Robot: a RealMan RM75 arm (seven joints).
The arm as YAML. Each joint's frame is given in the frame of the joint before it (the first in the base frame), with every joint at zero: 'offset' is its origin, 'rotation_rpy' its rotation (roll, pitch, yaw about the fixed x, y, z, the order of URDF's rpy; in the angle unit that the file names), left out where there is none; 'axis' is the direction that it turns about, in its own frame. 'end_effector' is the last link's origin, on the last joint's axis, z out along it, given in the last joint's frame.
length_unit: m
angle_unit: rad
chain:
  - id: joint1
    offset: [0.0, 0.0, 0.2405]
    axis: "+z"
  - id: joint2
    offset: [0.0, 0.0, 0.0]
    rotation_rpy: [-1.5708, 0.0, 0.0]
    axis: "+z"
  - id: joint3
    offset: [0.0, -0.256, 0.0]
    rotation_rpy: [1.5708, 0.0, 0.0]
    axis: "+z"
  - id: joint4
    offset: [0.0, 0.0, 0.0]
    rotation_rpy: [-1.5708, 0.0, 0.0]
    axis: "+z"
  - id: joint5
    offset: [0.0, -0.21, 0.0]
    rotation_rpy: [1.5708, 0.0, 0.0]
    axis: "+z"
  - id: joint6
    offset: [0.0, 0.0, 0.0]
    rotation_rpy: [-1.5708, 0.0, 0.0]
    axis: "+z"
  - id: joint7
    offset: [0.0, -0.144, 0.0]
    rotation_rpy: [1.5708, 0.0, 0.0]
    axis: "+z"
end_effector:
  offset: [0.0, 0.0, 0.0]
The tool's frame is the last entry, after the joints.
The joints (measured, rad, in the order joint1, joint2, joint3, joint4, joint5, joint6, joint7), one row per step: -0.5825 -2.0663 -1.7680 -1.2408 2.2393 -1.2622 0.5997; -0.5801 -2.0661 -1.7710 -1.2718 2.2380 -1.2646 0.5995; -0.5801 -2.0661 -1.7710 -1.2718 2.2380 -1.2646 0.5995; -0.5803 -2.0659 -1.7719 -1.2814 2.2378 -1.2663 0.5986; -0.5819 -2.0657 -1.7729 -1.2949 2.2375 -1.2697 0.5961; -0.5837 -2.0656 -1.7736 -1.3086 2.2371 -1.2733 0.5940; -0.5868 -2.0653 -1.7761 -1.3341 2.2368 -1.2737 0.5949; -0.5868 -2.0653 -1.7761 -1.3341 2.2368 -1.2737 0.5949; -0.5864 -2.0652 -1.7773 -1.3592 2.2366 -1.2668 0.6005; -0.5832 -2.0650 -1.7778 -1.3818 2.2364 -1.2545 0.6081; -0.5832 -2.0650 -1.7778 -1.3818 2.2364 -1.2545 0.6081; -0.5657 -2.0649 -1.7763 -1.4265 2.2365 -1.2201 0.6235; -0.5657 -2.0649 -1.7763 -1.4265 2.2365 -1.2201 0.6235; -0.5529 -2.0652 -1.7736 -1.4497 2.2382 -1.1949 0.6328; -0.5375 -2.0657 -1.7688 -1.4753 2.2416 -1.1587 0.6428; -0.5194 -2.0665 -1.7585 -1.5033 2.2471 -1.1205 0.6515; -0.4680 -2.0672 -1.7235 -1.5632 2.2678 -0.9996 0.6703; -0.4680 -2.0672 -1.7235 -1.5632 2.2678 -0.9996 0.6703
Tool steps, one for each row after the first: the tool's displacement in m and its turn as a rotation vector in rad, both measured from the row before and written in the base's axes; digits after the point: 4 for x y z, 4 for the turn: 0.0061 0.0007 0.0046 0.0152 -0.0049 -0.0224; 0.0000 0.0000 0.0000 0.0000 0.0000 0.0000; 0.0022 0.0002 0.0014 0.0039 -0.0013 -0.0070; 0.0035 0.0003 0.0019 0.0044 -0.0019 -0.0100; 0.0037 0.0002 0.0018 0.0039 -0.0017 -0.0108; 0.0069 0.0011 0.0040 0.0142 -0.0031 -0.0247; 0.0000 0.0000 0.0000 0.0000 0.0000 0.0000; 0.0059 0.0012 0.0040 0.0199 -0.0026 -0.0268; 0.0045 0.0013 0.0039 0.0233 -0.0027 -0.0247; 0.0000 0.0000 0.0000 0.0000 0.0000 0.0000; 0.0055 0.0017 0.0078 0.0539 -0.0065 -0.0404; 0.0000 0.0000 0.0000 0.0000 0.0000 0.0000; 0.0019 0.0009 0.0042 0.0339 -0.0027 -0.0201; 0.0021 0.0015 0.0049 0.0443 -0.0035 -0.0226; 0.0022 0.0005 0.0042 0.0437 -0.0009 -0.0235; 0.0028 0.0017 0.0103 0.1227 -0.0012 -0.0507; 0.0000 0.0000 0.0000 0.0000 0.0000 0.0000
